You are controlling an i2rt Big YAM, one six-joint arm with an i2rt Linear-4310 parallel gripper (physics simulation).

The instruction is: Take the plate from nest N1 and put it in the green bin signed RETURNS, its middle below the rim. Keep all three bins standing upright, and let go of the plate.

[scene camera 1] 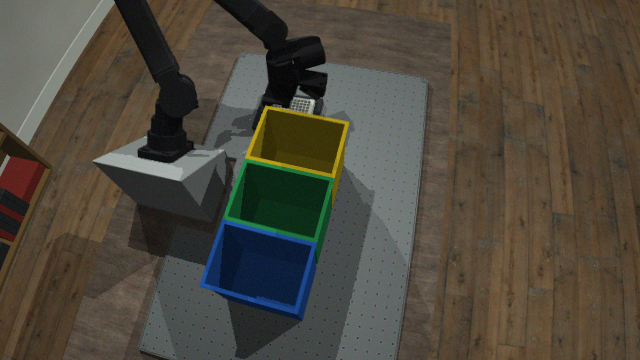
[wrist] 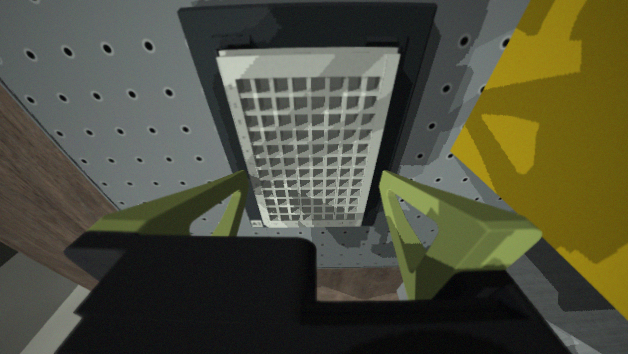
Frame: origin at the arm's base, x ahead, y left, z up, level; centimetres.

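Seen in the pictures: gripper, fingertip midpoint: (wrist: 314, 177); arm's base, origin of the base link: (scene camera 1: 166, 152).
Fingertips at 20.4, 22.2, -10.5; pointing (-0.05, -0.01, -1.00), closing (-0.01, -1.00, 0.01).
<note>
Pixels of each thing's top centre, then the offset from my fingertips to it, as dx, dy, dz. Level surfaces: height alone.
- dark nest, middle of its top: (wrist: 311, 158) (scene camera 1: 287, 111) +1.2, +0.2, -0.7
- green bin, middle of its top: (scene camera 1: 278, 198) +8.3, -30.1, +15.8
- yellow bin, middle of its top: (scene camera 1: 297, 139) +9.0, -17.1, +15.8
- blue bin, middle of its top: (scene camera 1: 257, 265) +7.7, -43.1, +15.8
- grey perforated board, its level: dz -2.1
A white plate with a grid of square wells (scene camera 1: 303, 105) (wrist: 310, 145) sits in a dark nest (wrist: 305, 25), beside the yellow bin. My gripper (wrist: 314, 177) is open and empty; in the wrist view its green fingers stand left and right of the plate's near part, with the plate between them in the picture. In scene camera 1 the arm hides part of the plate and nest, and the fingertips are hard to make out. The green bin (scene camera 1: 280, 207) stands upright in the middle of the row of three, and its visible inside holds no plate. No bin signs are readable.
The yellow bin (scene camera 1: 303, 137) (wrist: 565, 165) stands between the nest and the green bin. The blue bin (scene camera 1: 265, 270) stands on the green bin's other side. All are upright on the grey perforated board (scene camera 1: 380, 200). The arm's grey pedestal (scene camera 1: 155, 185) is left of the bins.
</note>
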